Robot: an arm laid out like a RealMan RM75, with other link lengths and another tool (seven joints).
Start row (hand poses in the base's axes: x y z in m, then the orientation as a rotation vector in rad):
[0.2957 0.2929 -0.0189 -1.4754 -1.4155 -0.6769]
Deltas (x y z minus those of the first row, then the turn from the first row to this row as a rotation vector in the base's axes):
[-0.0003 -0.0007 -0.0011 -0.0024 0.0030 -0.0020]
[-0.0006 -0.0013 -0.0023 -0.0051 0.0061 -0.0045]
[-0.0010 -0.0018 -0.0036 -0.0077 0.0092 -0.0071]
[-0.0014 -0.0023 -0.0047 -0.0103 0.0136 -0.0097]
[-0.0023 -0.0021 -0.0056 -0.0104 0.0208 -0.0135]
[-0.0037 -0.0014 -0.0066 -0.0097 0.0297 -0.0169]
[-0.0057 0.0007 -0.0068 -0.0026 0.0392 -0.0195]
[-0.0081 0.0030 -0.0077 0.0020 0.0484 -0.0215]
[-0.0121 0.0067 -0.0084 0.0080 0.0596 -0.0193]
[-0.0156 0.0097 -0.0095 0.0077 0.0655 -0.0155]
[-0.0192 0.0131 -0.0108 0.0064 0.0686 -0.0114]
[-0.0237 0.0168 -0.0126 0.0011 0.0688 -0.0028]
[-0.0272 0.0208 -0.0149 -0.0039 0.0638 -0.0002]
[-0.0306 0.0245 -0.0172 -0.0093 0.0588 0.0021]
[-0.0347 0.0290 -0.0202 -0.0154 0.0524 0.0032]
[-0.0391 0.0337 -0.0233 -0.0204 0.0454 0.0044]
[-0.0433 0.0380 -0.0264 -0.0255 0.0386 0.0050]
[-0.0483 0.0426 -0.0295 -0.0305 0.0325 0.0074]
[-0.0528 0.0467 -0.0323 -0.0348 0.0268 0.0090]
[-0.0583 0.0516 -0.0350 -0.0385 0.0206 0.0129]
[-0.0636 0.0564 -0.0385 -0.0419 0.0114 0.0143]
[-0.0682 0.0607 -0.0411 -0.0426 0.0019 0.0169]
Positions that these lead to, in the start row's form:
[0.2954 0.2922 -0.0200 -1.4793 -1.4132 -0.6742]
[0.2951 0.2916 -0.0212 -1.4839 -1.4106 -0.6715]
[0.2947 0.2911 -0.0225 -1.4884 -1.4079 -0.6690]
[0.2943 0.2906 -0.0236 -1.4931 -1.4042 -0.6653]
[0.2934 0.2908 -0.0245 -1.4972 -1.3963 -0.6617]
[0.2920 0.2915 -0.0255 -1.5006 -1.3869 -0.6569]
[0.2900 0.2936 -0.0257 -1.4985 -1.3742 -0.6550]
[0.2876 0.2959 -0.0266 -1.4977 -1.3635 -0.6515]
[0.2836 0.2996 -0.0273 -1.4928 -1.3533 -0.6447]
[0.2801 0.3026 -0.0284 -1.4908 -1.3514 -0.6373]
[0.2765 0.3060 -0.0297 -1.4890 -1.3524 -0.6315]
[0.2720 0.3097 -0.0315 -1.4863 -1.3606 -0.6228]
[0.2685 0.3137 -0.0338 -1.4874 -1.3687 -0.6222]
[0.2651 0.3174 -0.0361 -1.4891 -1.3768 -0.6215]
[0.2610 0.3219 -0.0391 -1.4921 -1.3856 -0.6223]
[0.2566 0.3266 -0.0422 -1.4941 -1.3943 -0.6242]
[0.2524 0.3309 -0.0453 -1.4966 -1.4025 -0.6262]
[0.2474 0.3355 -0.0484 -1.4977 -1.4114 -0.6266]
[0.2429 0.3396 -0.0512 -1.4990 -1.4190 -0.6276]
[0.2374 0.3445 -0.0539 -1.4978 -1.4283 -0.6279]
[0.2321 0.3493 -0.0574 -1.4980 -1.4380 -0.6325]
[0.2275 0.3536 -0.0600 -1.4951 -1.4474 -0.6382]

